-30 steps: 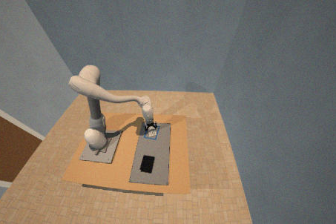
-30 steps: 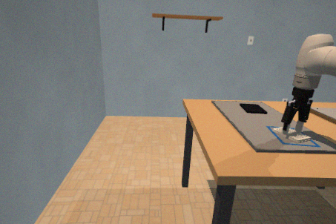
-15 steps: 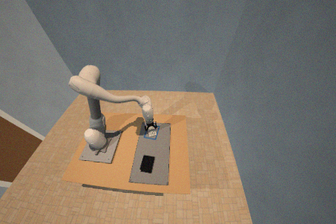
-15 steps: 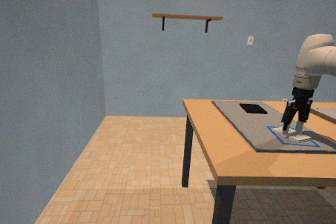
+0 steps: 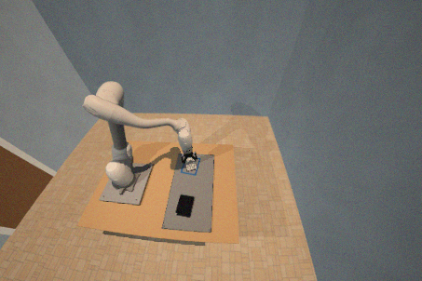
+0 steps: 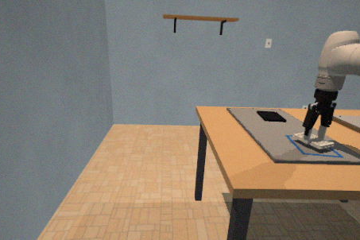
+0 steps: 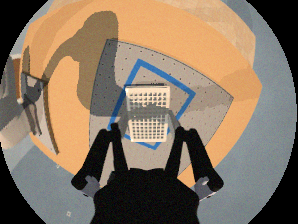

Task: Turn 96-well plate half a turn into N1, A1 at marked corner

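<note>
The black plate nest N1 lies 380 mm to the right of my hand, 40 mm below it and 30 mm ahead of it. Also, from my hand: white 96-well plate (20 mm below).
</note>
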